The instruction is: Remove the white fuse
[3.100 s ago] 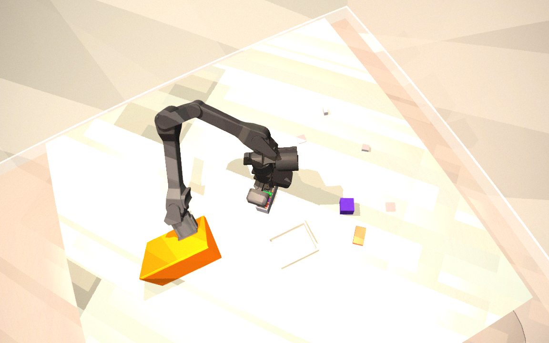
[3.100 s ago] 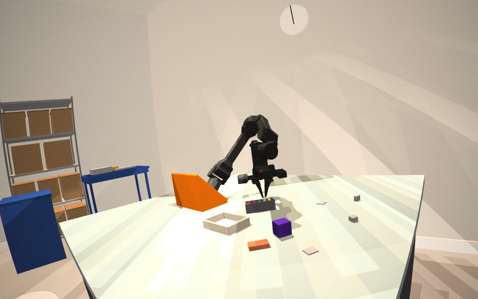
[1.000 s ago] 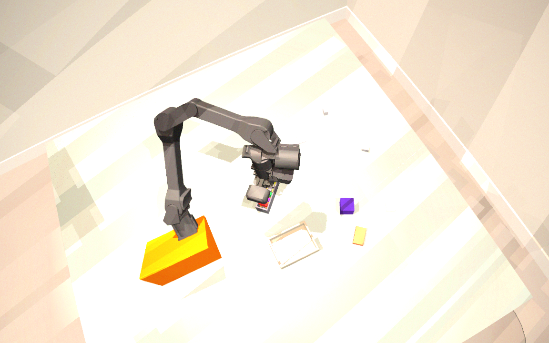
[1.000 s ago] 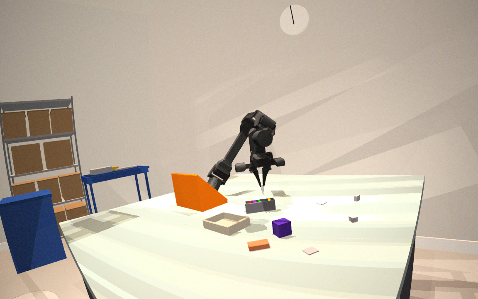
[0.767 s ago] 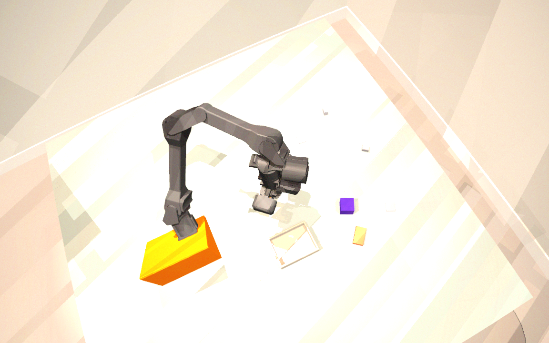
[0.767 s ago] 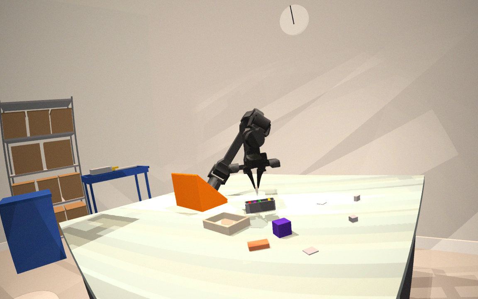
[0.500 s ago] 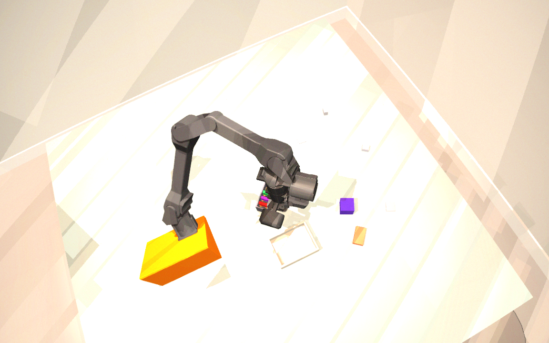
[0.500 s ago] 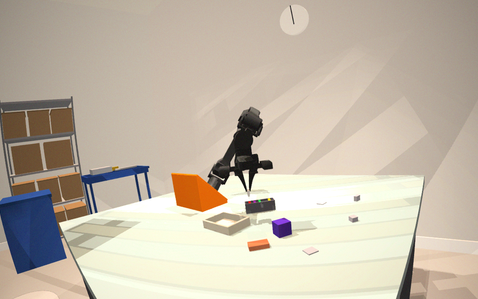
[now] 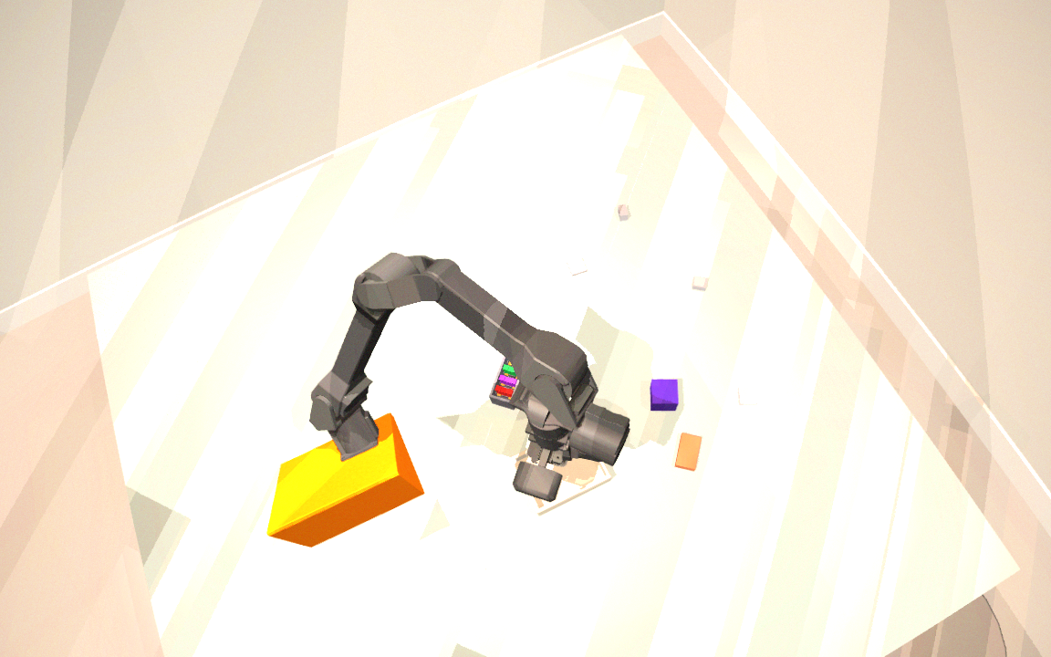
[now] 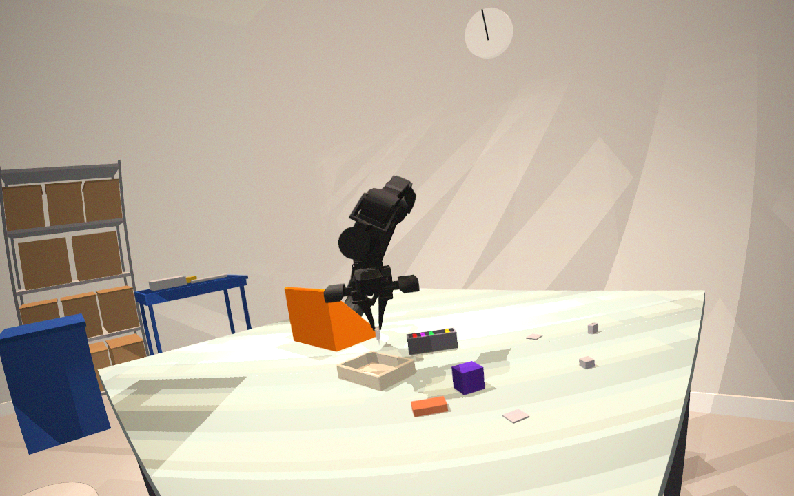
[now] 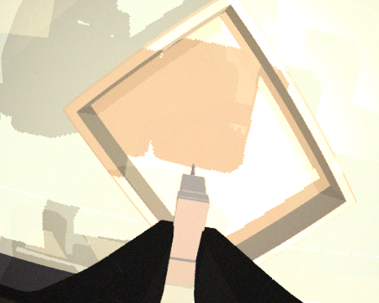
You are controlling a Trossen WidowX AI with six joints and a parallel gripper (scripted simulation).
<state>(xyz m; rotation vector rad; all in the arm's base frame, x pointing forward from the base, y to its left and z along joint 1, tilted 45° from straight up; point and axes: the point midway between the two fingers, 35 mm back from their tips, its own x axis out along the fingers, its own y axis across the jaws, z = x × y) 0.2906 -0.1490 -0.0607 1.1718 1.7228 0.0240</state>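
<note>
Right now the pale tray is 10 mm behind my gripper tip, 20 mm to the right of it and 90 mm below it. Round my gripper tip: red fuse: 40 mm behind, 140 mm to the left, 70 mm below; white fuse: 10 mm below; purple fuse: 20 mm behind, 160 mm to the left, 70 mm below.
</note>
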